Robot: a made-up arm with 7 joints. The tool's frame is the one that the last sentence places.
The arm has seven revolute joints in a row. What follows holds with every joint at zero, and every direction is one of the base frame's.
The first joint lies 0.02 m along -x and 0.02 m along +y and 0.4 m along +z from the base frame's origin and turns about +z.
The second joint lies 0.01 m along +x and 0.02 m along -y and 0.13 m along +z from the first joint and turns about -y.
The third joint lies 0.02 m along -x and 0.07 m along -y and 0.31 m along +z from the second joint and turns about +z.
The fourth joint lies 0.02 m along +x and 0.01 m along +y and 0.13 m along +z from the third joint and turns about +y.
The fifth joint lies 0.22 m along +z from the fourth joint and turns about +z.
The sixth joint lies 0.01 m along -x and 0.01 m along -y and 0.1 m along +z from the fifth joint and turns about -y.
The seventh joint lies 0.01 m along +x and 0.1 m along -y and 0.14 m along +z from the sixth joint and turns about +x.
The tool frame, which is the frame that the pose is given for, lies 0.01 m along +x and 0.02 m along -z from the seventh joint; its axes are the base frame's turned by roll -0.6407, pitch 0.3 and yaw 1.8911 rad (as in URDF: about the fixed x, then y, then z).
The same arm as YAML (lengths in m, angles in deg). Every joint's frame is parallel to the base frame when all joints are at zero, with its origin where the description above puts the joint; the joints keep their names.
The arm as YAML. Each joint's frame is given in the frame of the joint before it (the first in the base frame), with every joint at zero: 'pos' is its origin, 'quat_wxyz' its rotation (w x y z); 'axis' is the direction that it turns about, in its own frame. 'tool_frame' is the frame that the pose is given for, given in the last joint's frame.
length_unit: m
angle_unit: deg
joints:
  - joint: joint 1
    pos: [-0.02, 0.02, 0.4]
    quat_wxyz: [1.0, 0.0, 0.0, 0.0]
    axis: "+z"
  - joint: joint 2
    pos: [0.01, -0.02, 0.13]
    quat_wxyz: [1.0, 0.0, 0.0, 0.0]
    axis: "-y"
  - joint: joint 3
    pos: [-0.02, -0.07, 0.31]
    quat_wxyz: [1.0, 0.0, 0.0, 0.0]
    axis: "+z"
  - joint: joint 4
    pos: [0.02, 0.01, 0.13]
    quat_wxyz: [1.0, 0.0, 0.0, 0.0]
    axis: "+y"
  - joint: joint 5
    pos: [0.0, 0.0, 0.22]
    quat_wxyz: [1.0, 0.0, 0.0, 0.0]
    axis: "+z"
  - joint: joint 6
    pos: [-0.01, -0.01, 0.1]
    quat_wxyz: [1.0, 0.0, 0.0, 0.0]
    axis: "-y"
  - joint: joint 7
    pos: [0.01, -0.1, 0.14]
    quat_wxyz: [1.0, 0.0, 0.0, 0.0]
    axis: "+x"
tool_frame:
  pos: [0.01, 0.0, -0.02]
  quat_wxyz: [0.511127, -0.297243, -0.169443, 0.78847]

